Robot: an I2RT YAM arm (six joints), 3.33 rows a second.
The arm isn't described. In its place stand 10 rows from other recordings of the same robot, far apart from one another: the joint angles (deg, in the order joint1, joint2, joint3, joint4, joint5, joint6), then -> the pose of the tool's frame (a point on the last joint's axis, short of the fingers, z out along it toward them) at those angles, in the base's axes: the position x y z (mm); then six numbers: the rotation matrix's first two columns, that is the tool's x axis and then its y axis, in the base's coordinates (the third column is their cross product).
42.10 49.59 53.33 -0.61 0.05 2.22 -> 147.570 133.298 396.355 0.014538 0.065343 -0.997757 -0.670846 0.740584 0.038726
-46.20 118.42 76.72 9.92 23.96 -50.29 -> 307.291 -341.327 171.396 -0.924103 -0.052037 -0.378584 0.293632 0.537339 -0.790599
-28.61 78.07 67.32 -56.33 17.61 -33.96 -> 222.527 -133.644 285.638 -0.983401 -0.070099 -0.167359 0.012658 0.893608 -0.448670
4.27 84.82 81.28 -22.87 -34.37 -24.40 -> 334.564 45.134 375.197 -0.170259 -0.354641 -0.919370 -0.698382 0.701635 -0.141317
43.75 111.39 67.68 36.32 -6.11 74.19 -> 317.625 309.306 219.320 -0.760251 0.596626 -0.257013 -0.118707 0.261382 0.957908
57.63 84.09 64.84 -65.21 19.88 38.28 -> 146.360 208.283 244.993 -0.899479 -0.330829 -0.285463 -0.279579 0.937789 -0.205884
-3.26 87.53 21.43 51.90 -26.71 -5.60 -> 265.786 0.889 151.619 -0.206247 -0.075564 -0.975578 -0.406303 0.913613 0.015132
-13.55 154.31 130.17 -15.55 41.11 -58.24 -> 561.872 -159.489 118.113 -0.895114 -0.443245 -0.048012 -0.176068 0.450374 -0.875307
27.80 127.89 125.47 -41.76 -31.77 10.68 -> 437.285 251.744 298.785 -0.741180 -0.212666 -0.636730 -0.603613 0.626200 0.493482
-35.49 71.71 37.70 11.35 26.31 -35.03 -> 211.928 -170.490 236.060 -0.746745 -0.099497 -0.657626 0.518788 0.531601 -0.669522
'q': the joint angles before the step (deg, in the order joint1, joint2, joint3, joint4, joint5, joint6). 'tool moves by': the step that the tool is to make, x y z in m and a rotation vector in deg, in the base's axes. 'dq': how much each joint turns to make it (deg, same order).
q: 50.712, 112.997, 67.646, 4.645, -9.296, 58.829
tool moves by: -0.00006, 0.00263, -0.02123, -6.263, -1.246, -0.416
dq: 0.572, 3.158, 0.798, -2.098, 4.067, -2.945
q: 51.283, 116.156, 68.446, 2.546, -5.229, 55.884
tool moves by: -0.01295, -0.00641, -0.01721, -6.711, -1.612, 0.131
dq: 1.264, 0.222, -2.823, -1.388, 4.746, -2.832
